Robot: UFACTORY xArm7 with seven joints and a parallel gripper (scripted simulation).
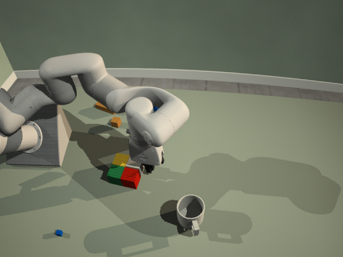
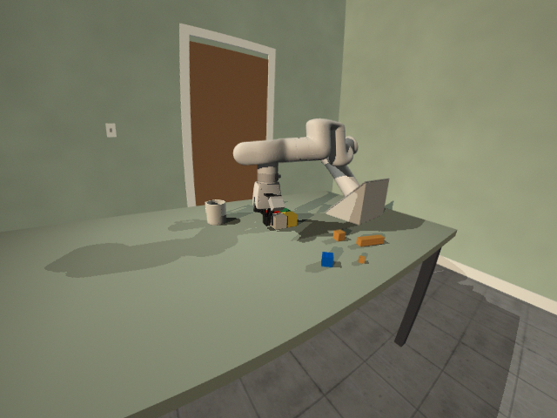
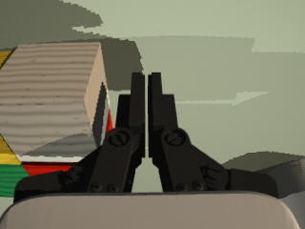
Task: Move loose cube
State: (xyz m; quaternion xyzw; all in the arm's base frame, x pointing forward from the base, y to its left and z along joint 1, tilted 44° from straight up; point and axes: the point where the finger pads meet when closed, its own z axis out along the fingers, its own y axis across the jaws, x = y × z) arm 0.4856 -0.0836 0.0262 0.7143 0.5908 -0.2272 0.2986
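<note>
My hand is 50 mm past the beige cube, 10 mm to the right of it and 10 mm above it. Round my hand: long orange block (320 mm to the left, 230 mm behind, 20 mm below); red cube (60 mm behind, 40 mm to the right, 10 mm below); yellow cube (100 mm behind, 20 mm to the left, 10 mm below).
</note>
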